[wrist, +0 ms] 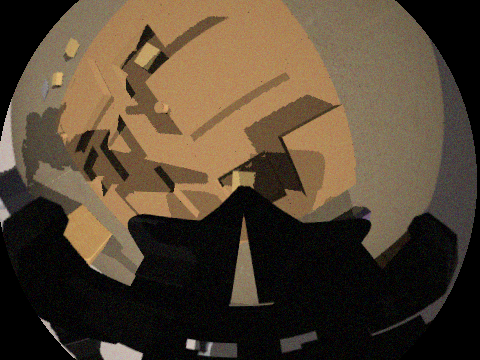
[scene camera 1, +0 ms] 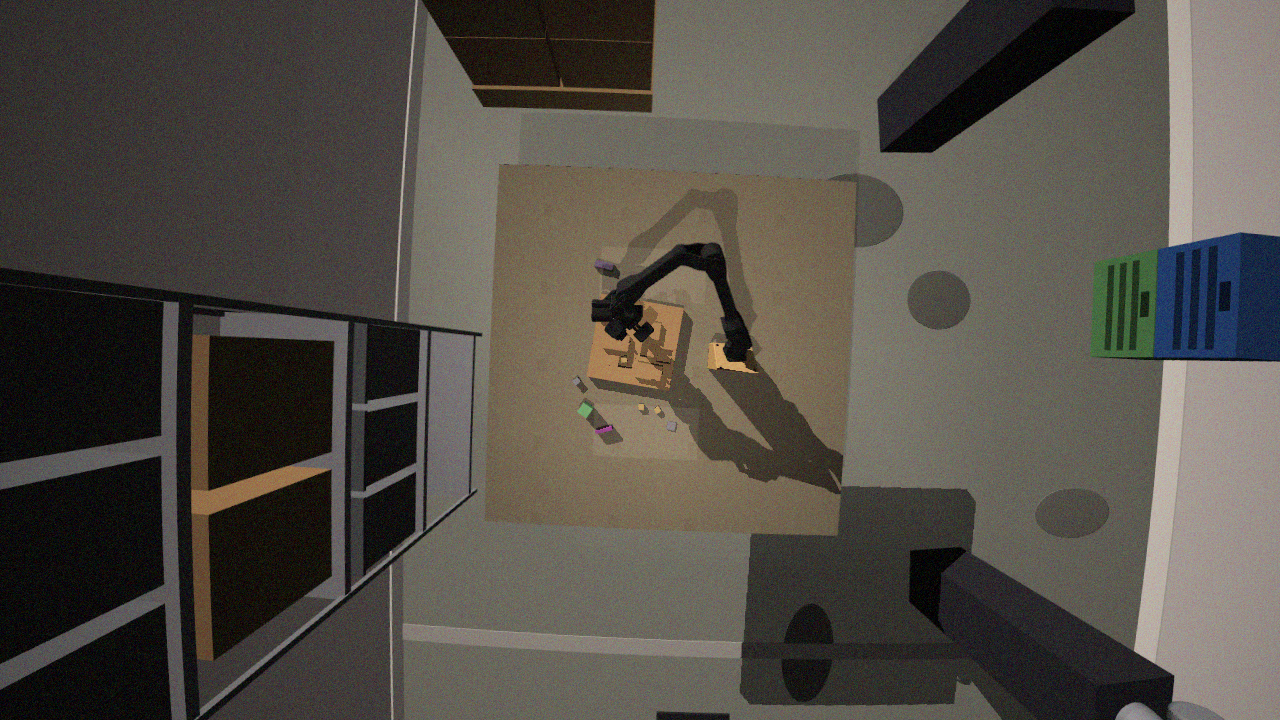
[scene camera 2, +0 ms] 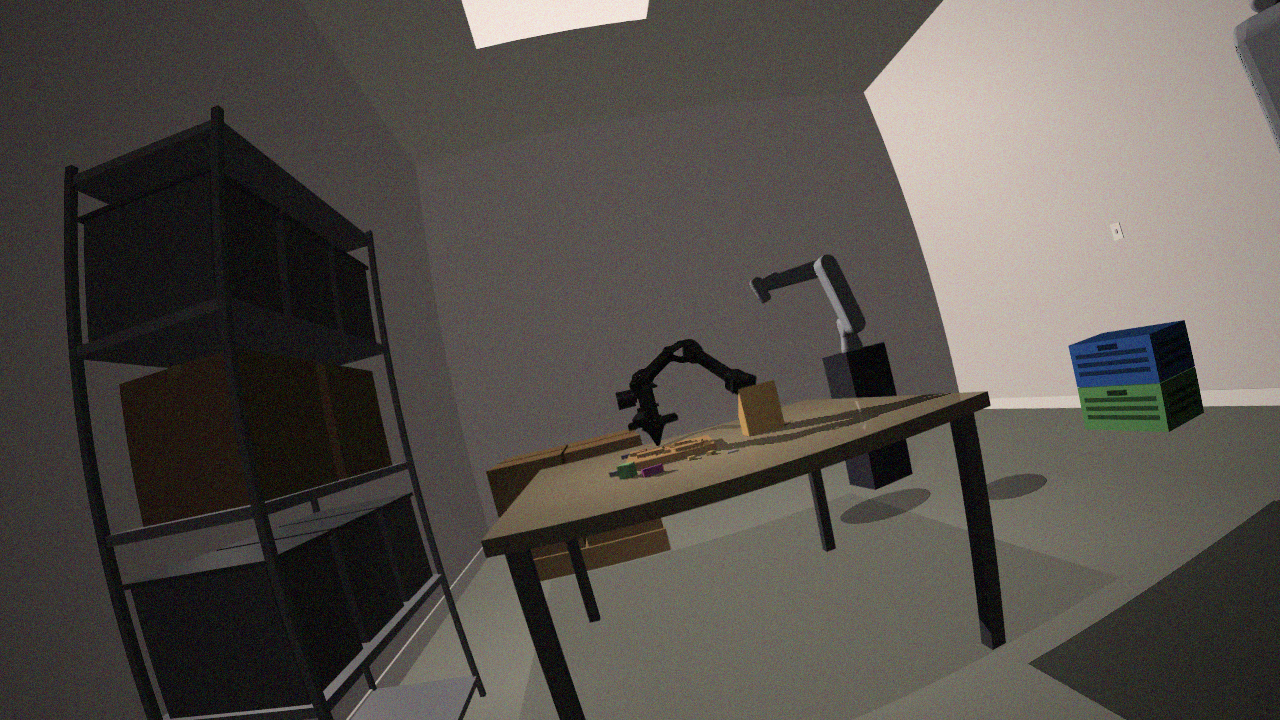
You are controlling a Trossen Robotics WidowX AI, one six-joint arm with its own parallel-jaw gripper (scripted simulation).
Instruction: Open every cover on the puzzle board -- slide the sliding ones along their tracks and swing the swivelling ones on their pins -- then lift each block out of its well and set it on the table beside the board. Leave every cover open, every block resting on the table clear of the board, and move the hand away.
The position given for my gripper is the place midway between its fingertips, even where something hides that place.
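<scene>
My gripper [scene camera 2: 658,445] is shut and holds nothing. I also see my gripper [scene camera 1: 629,318] in scene camera 1, and the wrist view shows my gripper [wrist: 243,191] too. There is a puzzle board [scene camera 1: 606,364] here as well. Scene camera 2 shows the puzzle board [scene camera 2: 669,454], and in the wrist view I see the puzzle board [wrist: 130,138] again.
</scene>
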